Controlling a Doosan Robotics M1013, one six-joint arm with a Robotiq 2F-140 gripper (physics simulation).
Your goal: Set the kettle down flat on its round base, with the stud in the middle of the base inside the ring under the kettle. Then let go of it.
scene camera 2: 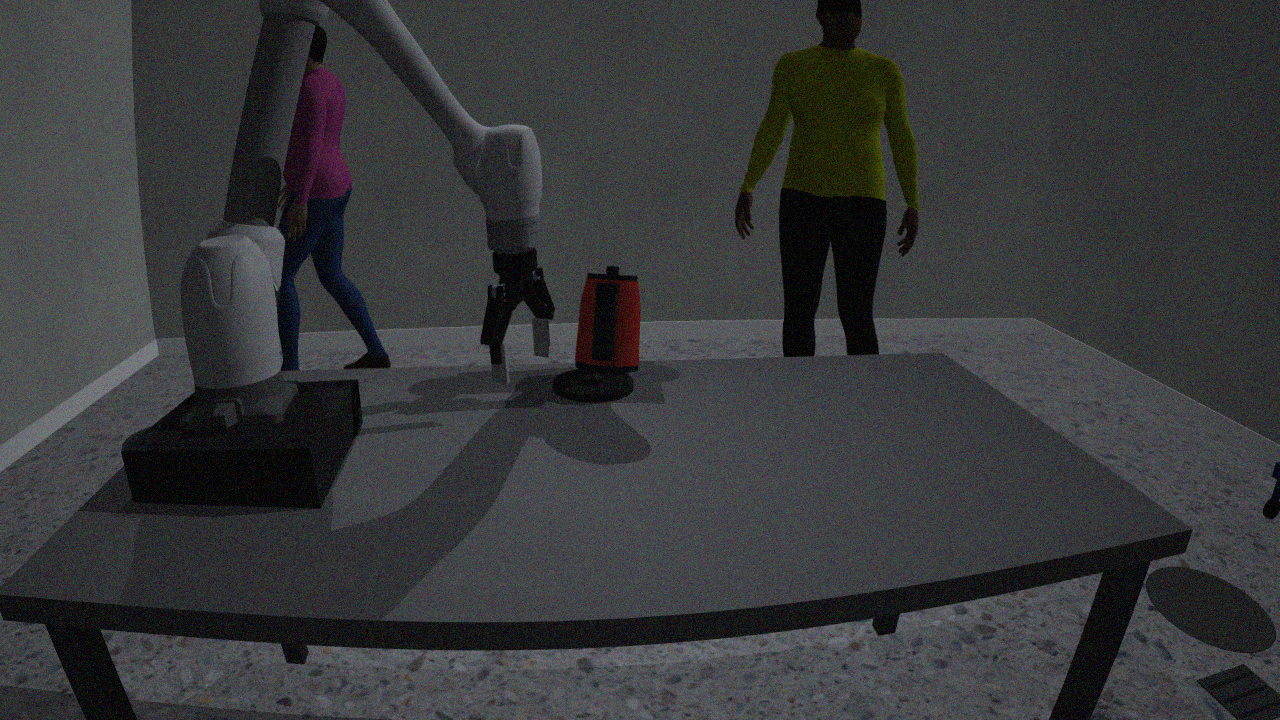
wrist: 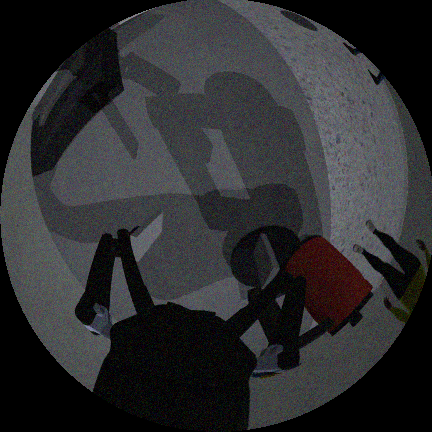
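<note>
The red kettle (scene camera 2: 626, 322) (wrist: 327, 280) with its black lid and black strip stands close to upright. It is off-centre on its round black base (scene camera 2: 592, 394) (wrist: 243, 260), shifted right and back in the scene view. Much of the base's top is uncovered, and the kettle's bottom overlaps its far right edge. Whether the kettle's bottom is tilted, and where the stud is relative to the ring, I cannot tell. My gripper (scene camera 2: 520, 360) (wrist: 208, 232) is open and empty, low over the table, left of the kettle in the scene view. In the wrist view one finger shows in front of the base.
The grey table (scene camera 2: 805, 465) carries the arm's black mounting block (scene camera 2: 223, 470) (wrist: 90, 100) at the left. The table's back edge runs close behind the kettle. A person in yellow (scene camera 2: 836, 125) and one in pink (scene camera 2: 326, 134) are beyond the table.
</note>
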